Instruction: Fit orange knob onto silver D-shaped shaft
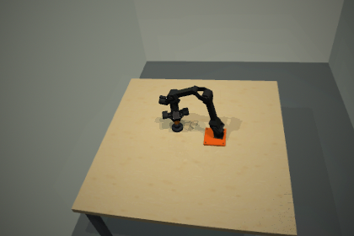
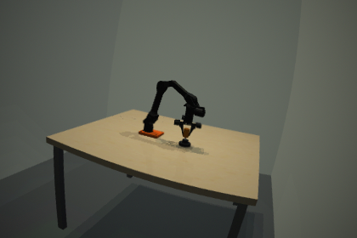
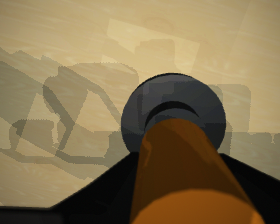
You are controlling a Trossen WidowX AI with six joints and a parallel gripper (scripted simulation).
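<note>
Right now my gripper tip is 4 cm above the round dark pedestal. Round my gripper tip: orange knob: 3 cm above.
</note>
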